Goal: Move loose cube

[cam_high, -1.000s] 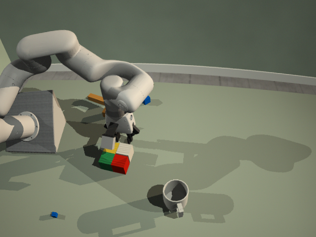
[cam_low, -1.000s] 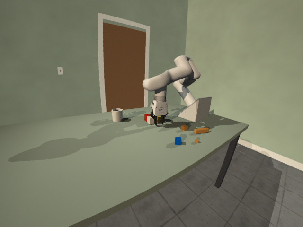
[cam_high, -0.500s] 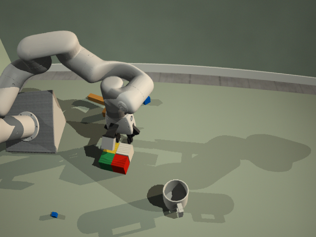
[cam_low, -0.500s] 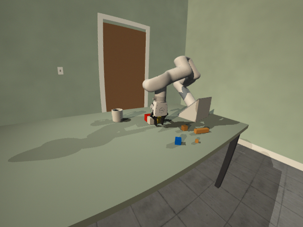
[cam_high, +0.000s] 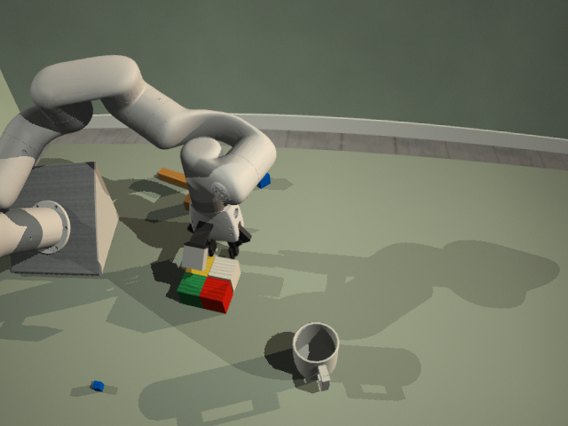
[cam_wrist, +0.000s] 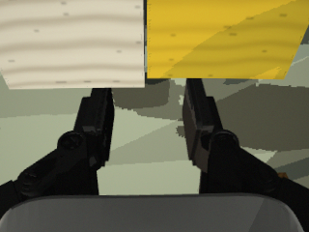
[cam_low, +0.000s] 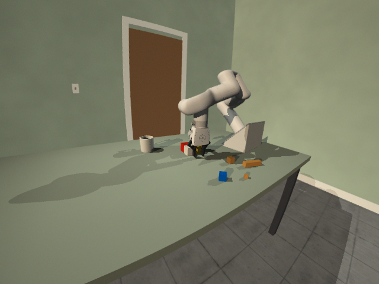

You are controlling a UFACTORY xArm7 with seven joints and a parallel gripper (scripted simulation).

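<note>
Right now my hand is 10 mm short of the beige cube and 70 mm to the left of it. Round my hand: long orange block 160 mm behind, 240 mm to the left, 10 mm below; red cube 120 mm to the right; yellow cube 40 mm behind, 60 mm to the right.
</note>
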